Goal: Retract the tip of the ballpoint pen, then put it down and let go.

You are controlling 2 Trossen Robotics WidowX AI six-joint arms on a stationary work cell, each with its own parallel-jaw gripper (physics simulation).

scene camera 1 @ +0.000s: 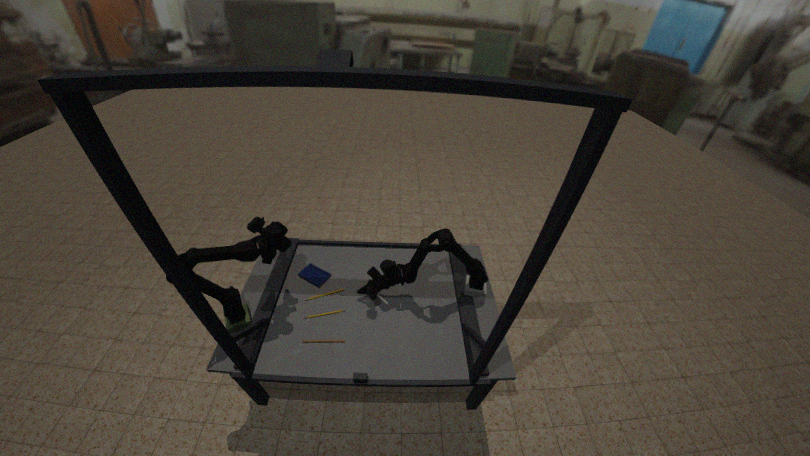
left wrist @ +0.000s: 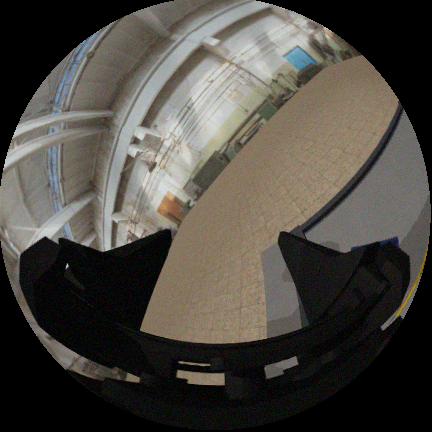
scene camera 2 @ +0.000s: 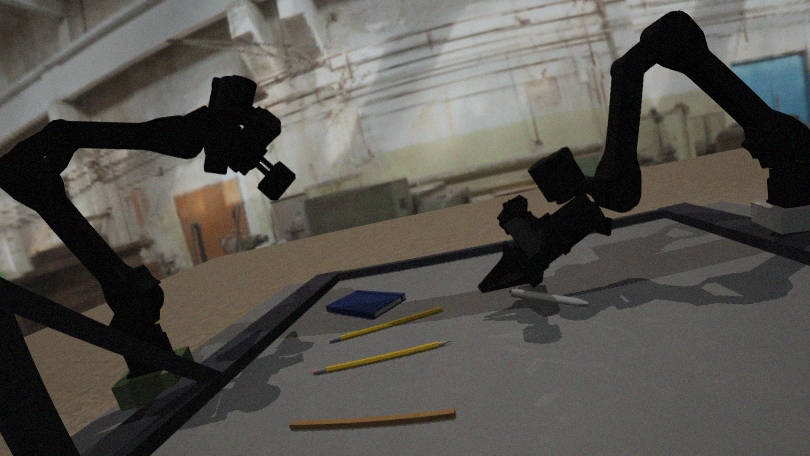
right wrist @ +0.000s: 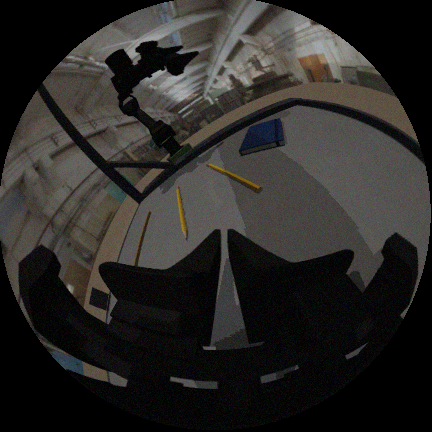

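Pixels of known places: left gripper, between the fingertips: point(left wrist: 226, 236) point(scene camera 2: 261, 162) point(right wrist: 189, 48); right gripper, between the fingertips: point(scene camera 1: 357, 292) point(scene camera 2: 479, 290) point(right wrist: 223, 234); left arm's base, origin of its link: point(scene camera 1: 236, 316) point(right wrist: 176, 150); right arm's base, origin of its link: point(scene camera 1: 476, 283) point(scene camera 2: 794, 202).
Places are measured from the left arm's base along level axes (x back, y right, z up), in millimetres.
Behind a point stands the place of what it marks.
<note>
The ballpoint pen point(scene camera 1: 383, 299) @[x -612, y 199, z -30 mm] point(scene camera 2: 550, 297) @[x -602, y 178, z -31 mm], white and grey, lies on the table below my right gripper. Its left end is close under the fingers in scene camera 2; whether they touch is unclear. The state of its tip is too small to tell, and the pen does not show in the right wrist view. My right gripper point(scene camera 1: 360, 291) @[x -515, y 125, z 1 mm] point(scene camera 2: 481, 288) @[x -515, y 125, z 1 mm] point(right wrist: 223, 234) @[x -515, y 125, z 1 mm] is shut with its fingertips nearly together and no pen between them, low over the table and pointing left. My left gripper point(left wrist: 226, 236) @[x -259, y -178, z 282 mm] is open and empty, raised at the left side, far from the pen.
A blue notebook point(scene camera 1: 314, 275) @[x -378, y -88, z -28 mm] point(scene camera 2: 365, 304) @[x -377, y -69, z -28 mm] point(right wrist: 262, 136) @[x -401, y -68, z -28 mm], a yellow pencil point(scene camera 1: 324, 295) @[x -381, y 44, z -36 mm] point(scene camera 2: 391, 324) @[x -391, y 44, z -36 mm] beside it, a second yellow pencil point(scene camera 1: 324, 314) @[x -345, y 143, z -35 mm] point(scene camera 2: 385, 356) @[x -351, y 144, z -34 mm] and a brown stick point(scene camera 1: 323, 341) @[x -295, y 264, z -34 mm] point(scene camera 2: 372, 419) @[x -301, y 265, z -33 mm] lie on the table's left part. Dark frame posts point(scene camera 1: 549, 226) @[x -723, y 689, z 735 mm] stand at the sides.
</note>
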